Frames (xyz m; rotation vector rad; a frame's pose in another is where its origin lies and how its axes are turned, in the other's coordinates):
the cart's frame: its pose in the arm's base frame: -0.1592 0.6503 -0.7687 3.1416 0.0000 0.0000
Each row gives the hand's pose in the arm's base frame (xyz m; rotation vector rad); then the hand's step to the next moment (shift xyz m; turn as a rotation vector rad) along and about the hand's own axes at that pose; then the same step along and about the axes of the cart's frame.
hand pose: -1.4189 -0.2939 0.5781 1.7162 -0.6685 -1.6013
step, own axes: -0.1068 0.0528 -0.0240 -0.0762 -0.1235 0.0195
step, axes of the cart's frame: 0.0166 -0.0514 -0.1089 -0.0379 -0.1335 0.0467
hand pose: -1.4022 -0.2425 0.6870 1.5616 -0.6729 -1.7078
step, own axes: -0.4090 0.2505 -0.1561 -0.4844 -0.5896 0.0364
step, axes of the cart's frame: 0.1985 -0.1841 -0.4256 -0.1233 -0.7375 0.1563
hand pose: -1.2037 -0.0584 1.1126 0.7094 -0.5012 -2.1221
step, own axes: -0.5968 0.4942 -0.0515 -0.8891 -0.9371 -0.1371
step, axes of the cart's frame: 0.6202 -0.1887 -0.4275 -0.0115 -1.2481 0.3598
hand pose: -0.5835 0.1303 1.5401 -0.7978 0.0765 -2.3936
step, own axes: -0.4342 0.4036 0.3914 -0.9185 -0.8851 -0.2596
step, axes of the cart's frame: 0.7097 0.0313 0.0038 -0.0339 -1.2065 0.4876
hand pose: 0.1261 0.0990 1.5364 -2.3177 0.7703 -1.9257
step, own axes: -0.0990 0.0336 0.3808 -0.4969 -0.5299 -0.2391
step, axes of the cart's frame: 0.3315 0.0989 0.1904 -0.0923 -0.7254 0.2240
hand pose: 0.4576 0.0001 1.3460 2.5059 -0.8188 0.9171
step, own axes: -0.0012 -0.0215 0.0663 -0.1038 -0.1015 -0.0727
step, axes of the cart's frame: 0.0439 0.0157 0.0518 -0.0357 -0.1557 0.0291
